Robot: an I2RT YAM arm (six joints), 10 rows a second.
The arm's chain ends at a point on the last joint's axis. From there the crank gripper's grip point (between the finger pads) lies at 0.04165 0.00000 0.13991 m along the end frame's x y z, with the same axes.
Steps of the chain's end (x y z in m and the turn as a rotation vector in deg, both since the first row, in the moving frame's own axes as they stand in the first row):
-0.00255 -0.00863 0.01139 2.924 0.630 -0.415
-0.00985 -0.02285 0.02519 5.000 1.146 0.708
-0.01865 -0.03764 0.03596 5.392 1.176 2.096
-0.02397 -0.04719 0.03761 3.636 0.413 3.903
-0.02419 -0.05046 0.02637 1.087 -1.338 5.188
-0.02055 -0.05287 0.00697 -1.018 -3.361 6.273
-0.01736 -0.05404 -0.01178 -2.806 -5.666 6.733
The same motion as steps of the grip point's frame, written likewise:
-0.00104 -0.01606 0.01073 2.924 0.630 -0.415
-0.00699 -0.03448 0.02382 5.000 1.146 0.708
-0.01558 -0.04917 0.03453 5.392 1.176 2.096
-0.02276 -0.05318 0.03712 3.636 0.413 3.903
-0.02751 -0.04950 0.02731 1.087 -1.338 5.188
-0.02919 -0.04627 0.00910 -1.018 -3.361 6.273
-0.03203 -0.04305 -0.00865 -2.806 -5.666 6.733

